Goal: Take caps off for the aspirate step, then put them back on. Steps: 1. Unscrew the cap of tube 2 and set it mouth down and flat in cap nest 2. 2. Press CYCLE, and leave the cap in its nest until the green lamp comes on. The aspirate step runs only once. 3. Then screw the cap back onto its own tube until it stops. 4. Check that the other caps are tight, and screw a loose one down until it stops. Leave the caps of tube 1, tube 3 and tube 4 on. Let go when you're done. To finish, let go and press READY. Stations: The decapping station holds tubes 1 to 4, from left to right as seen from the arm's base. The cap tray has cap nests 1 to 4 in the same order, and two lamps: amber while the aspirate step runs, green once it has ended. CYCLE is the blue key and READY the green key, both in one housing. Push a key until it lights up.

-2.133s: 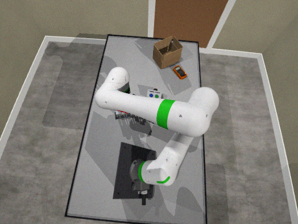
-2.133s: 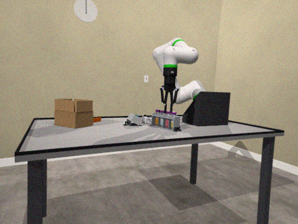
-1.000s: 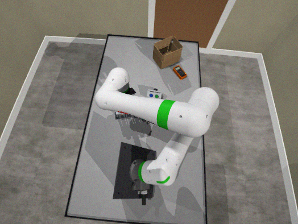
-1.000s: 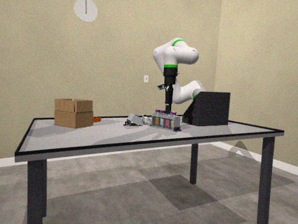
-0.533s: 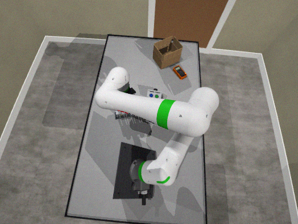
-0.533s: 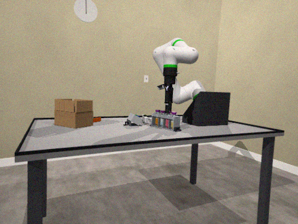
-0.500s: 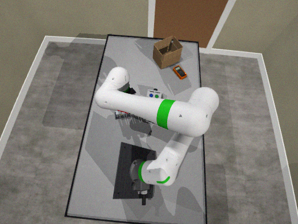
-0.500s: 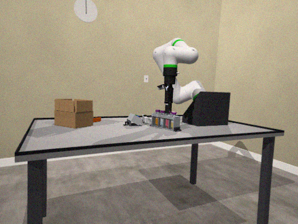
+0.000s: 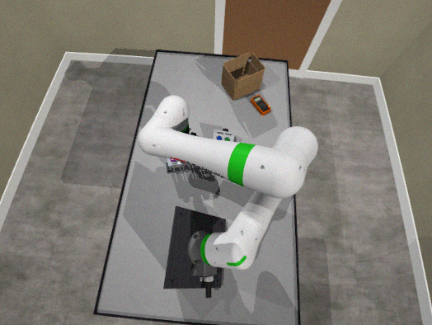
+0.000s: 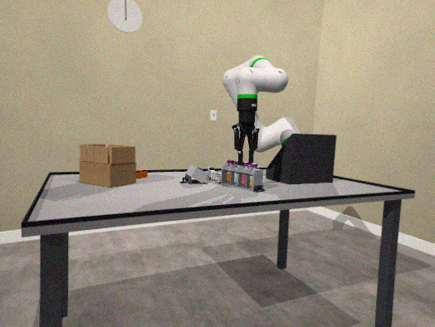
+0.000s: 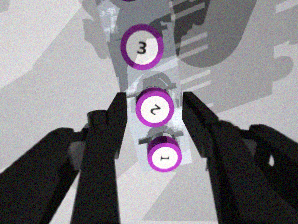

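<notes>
Right now my hand is 30 mm above the purple cap marked 2. Round my hand: cap 1 (10 mm behind, 50 mm to the left, 30 mm below); cap 3 (10 mm ahead, 50 mm to the right, 30 mm below); cap 4 (20 mm ahead, 100 mm to the right, 30 mm below).
</notes>
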